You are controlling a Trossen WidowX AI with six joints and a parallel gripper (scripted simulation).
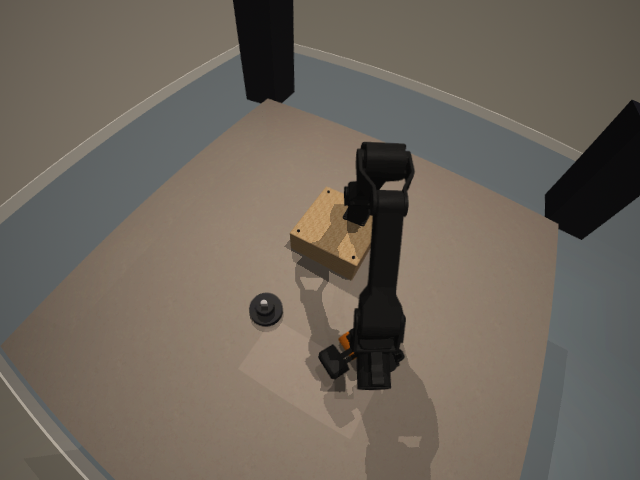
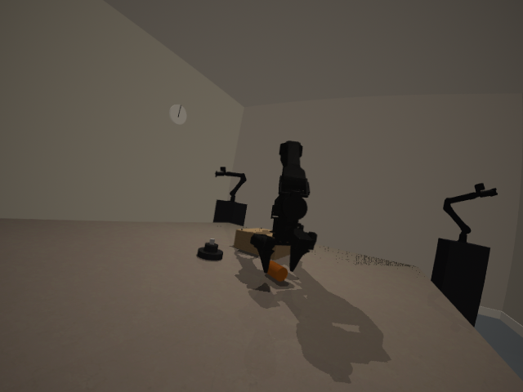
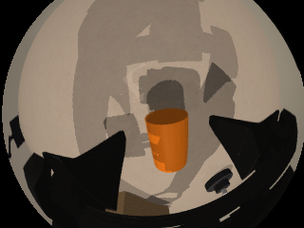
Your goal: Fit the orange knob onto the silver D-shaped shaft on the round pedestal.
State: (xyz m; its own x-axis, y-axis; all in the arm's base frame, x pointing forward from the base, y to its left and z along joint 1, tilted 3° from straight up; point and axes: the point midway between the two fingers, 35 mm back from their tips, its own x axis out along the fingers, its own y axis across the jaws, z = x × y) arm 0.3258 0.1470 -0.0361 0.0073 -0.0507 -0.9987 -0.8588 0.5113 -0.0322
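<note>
Now: the orange knob right at my gripper tip. The rest, counted from my gripper tip: black round pedestal (1 cm ahead, 25 cm to the right, 1 cm above).
</note>
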